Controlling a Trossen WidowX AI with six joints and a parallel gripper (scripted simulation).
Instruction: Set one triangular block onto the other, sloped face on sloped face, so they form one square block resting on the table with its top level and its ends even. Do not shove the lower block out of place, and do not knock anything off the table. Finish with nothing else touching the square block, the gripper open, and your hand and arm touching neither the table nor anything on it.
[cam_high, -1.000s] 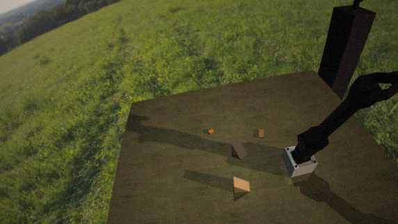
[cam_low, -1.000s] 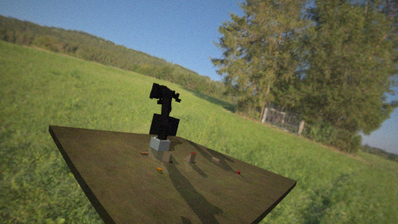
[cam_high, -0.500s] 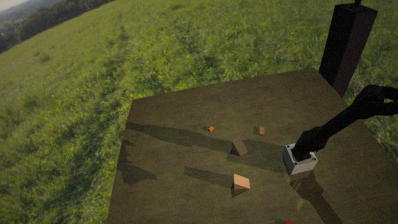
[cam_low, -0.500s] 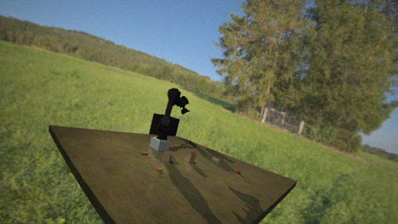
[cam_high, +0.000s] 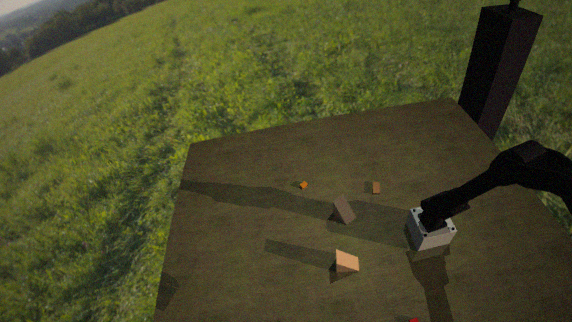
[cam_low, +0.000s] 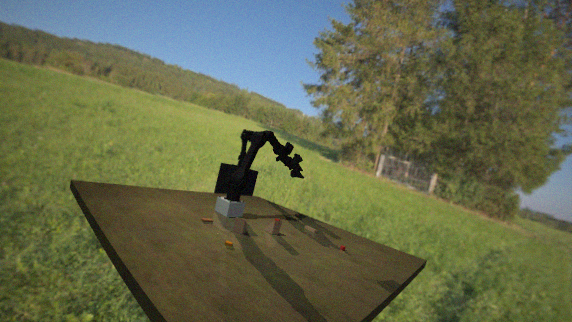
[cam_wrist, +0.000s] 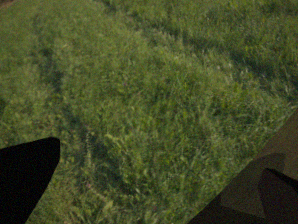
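My gripper tip is 540 mm to the left of the triangular block, 260 mm above it and 230 mm short of it. The rest, counted from my gripper tip: orange piece (870 mm to the right, 270 mm below, 270 mm ahead).
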